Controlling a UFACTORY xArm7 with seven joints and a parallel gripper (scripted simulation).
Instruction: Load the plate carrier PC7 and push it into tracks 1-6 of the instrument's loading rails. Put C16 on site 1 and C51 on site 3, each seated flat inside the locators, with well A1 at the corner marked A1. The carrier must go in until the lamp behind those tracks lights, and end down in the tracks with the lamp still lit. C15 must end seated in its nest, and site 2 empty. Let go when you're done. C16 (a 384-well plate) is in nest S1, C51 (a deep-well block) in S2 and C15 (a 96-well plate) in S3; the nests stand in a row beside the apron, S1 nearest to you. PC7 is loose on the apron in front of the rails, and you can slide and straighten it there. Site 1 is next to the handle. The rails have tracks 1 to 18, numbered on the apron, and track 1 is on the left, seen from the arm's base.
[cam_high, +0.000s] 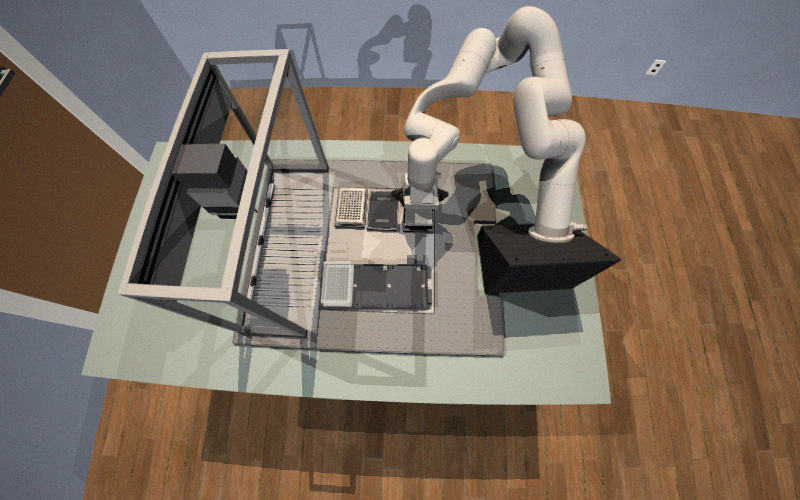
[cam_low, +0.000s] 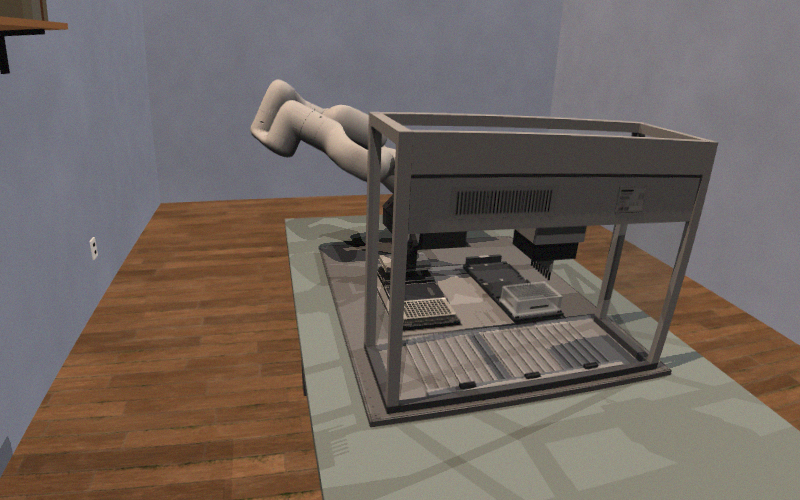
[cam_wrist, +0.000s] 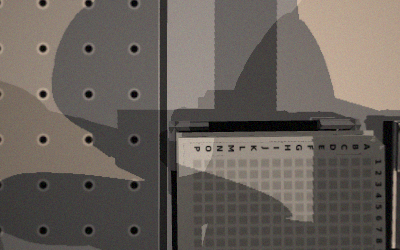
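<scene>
The dark nest S1 is 5 cm below my hand. The rest, counted from my hand: nest S2 (12 cm ahead, 5 cm below); then dark plate carrier PC7 (25 cm to the left, 13 cm ahead, 4 cm below).
</scene>
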